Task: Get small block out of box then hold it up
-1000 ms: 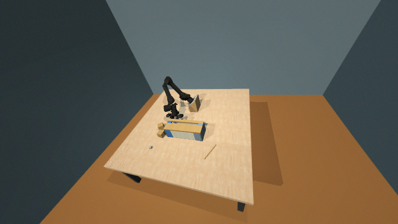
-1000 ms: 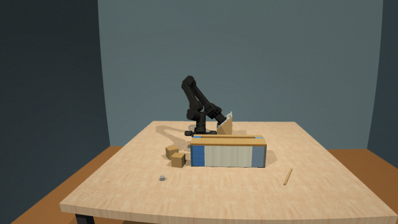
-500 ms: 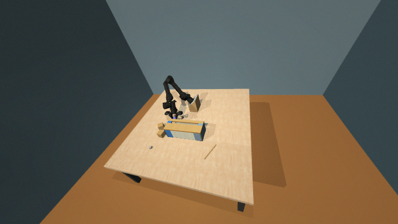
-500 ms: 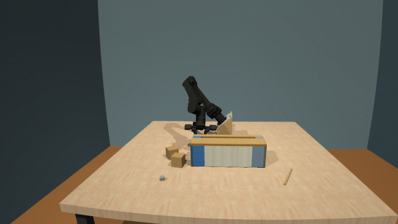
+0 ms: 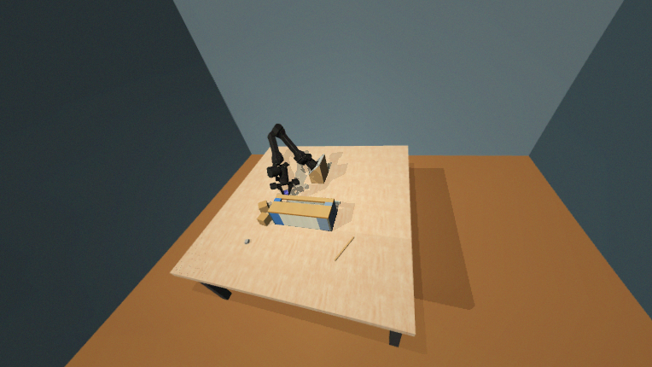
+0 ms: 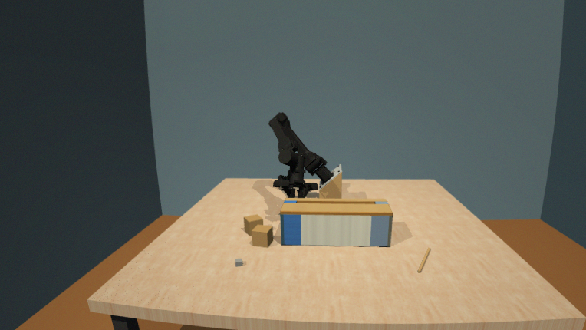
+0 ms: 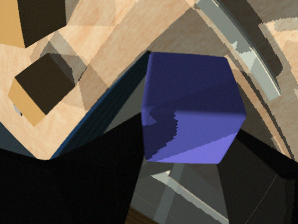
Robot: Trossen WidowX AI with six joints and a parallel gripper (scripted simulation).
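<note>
Right now the purple-blue block is 1 cm to the right of my gripper tip, 1 cm behind it and 1 cm above it. From my gripper tip the other things lie so: box: 16 cm to the left, 7 cm ahead, 2 cm below; thin wooden stick: 44 cm to the left, 27 cm ahead, 8 cm below; tiny grey cube: 33 cm ahead, 15 cm to the right, 7 cm below.
</note>
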